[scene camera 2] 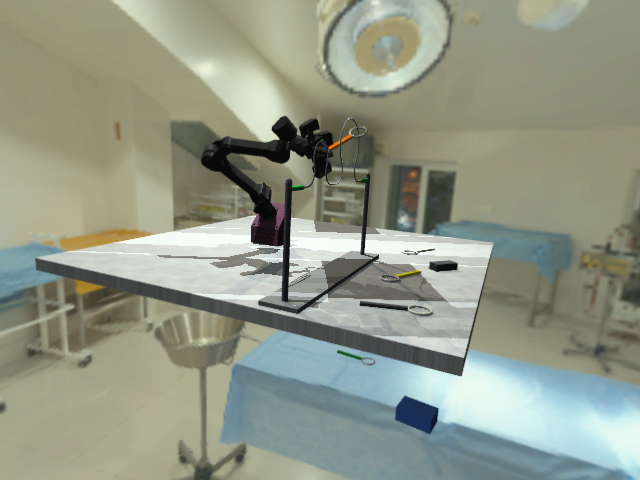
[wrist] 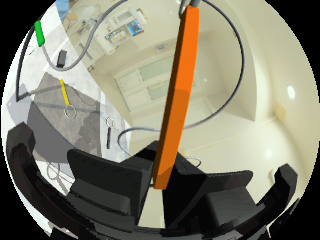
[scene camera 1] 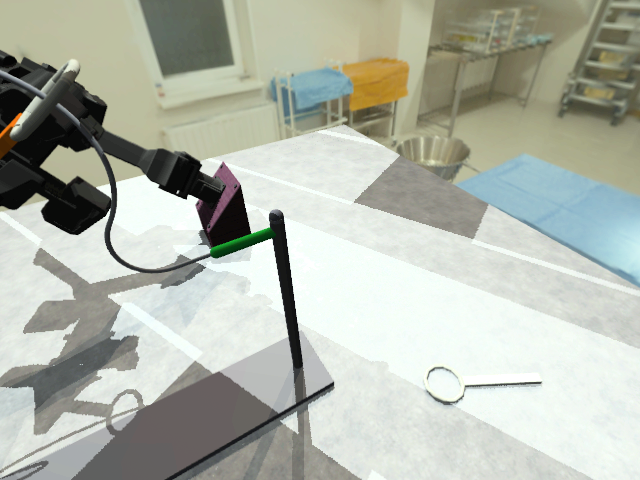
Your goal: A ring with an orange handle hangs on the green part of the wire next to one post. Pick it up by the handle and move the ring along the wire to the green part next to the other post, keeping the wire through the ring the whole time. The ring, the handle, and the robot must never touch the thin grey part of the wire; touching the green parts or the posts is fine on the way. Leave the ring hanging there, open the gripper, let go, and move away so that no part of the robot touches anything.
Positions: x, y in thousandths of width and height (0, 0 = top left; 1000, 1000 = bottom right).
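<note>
I can see my gripper (scene camera 2: 520, 322) from scene camera 2, and when I look through the wrist view, the gripper (wrist: 502, 606) is there as well.
</note>
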